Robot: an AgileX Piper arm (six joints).
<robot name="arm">
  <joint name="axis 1" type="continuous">
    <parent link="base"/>
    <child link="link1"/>
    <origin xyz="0 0 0.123" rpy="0 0 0"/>
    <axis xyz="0 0 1"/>
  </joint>
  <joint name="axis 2" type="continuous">
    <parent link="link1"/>
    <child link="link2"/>
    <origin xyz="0 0 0" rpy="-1.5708 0 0"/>
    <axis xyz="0 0 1"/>
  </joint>
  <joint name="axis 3" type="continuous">
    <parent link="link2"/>
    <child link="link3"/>
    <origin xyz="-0.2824 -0.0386 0" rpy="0 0 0"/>
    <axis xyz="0 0 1"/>
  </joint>
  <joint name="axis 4" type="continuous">
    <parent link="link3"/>
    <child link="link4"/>
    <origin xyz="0.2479 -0.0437 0" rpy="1.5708 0 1.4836"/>
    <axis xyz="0 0 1"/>
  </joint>
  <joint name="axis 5" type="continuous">
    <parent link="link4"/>
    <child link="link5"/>
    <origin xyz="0 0 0" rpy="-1.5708 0 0"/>
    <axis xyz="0 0 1"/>
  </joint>
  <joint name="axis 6" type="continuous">
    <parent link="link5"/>
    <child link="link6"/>
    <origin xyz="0 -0.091 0" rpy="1.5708 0 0"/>
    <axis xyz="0 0 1"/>
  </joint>
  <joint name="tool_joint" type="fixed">
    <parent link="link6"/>
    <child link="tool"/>
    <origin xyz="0 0 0" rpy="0 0 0"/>
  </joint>
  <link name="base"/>
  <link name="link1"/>
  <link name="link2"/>
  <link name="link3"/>
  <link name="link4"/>
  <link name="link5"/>
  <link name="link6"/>
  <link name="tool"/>
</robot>
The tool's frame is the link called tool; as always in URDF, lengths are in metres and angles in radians. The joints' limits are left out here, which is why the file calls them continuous.
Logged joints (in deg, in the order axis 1, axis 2, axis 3, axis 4, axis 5, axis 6), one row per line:
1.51 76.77 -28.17 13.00 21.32 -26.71
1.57 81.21 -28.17 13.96 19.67 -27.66
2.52 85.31 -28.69 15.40 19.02 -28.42
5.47 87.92 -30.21 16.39 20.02 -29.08
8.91 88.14 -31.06 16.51 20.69 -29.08
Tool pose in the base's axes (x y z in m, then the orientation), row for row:
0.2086 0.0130 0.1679 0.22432 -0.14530 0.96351 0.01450
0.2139 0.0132 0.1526 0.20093 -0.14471 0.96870 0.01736
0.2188 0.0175 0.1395 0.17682 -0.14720 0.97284 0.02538
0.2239 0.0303 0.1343 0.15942 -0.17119 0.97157 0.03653
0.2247 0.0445 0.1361 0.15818 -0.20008 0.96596 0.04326
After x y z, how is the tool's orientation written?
As a quaternion, w x y z.
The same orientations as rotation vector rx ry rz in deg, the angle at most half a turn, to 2 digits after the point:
-22.97 152.33 2.29
-23.17 155.07 2.78
-23.87 157.78 4.12
-28.03 159.09 5.98
-32.79 158.28 7.09

